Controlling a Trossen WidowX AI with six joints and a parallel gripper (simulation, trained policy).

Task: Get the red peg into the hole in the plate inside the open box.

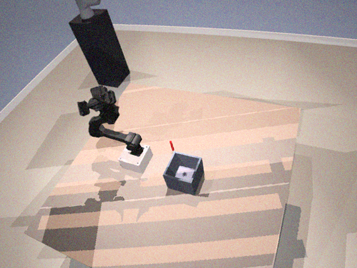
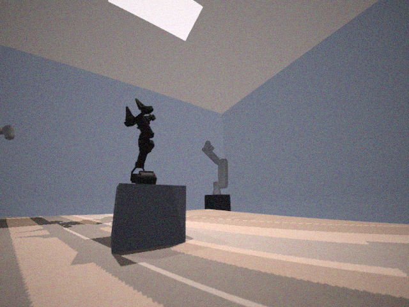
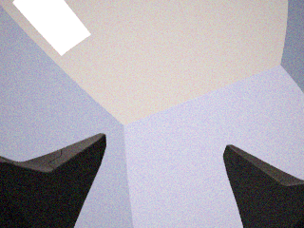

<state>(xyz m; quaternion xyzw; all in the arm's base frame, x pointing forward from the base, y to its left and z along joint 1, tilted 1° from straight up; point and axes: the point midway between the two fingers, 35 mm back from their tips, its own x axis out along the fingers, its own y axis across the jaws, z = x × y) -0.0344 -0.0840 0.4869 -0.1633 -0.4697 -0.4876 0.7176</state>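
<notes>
Now: gripper tip 19 cm short of the red peg, 24 cm to the right of it and 57 cm above it.
</notes>
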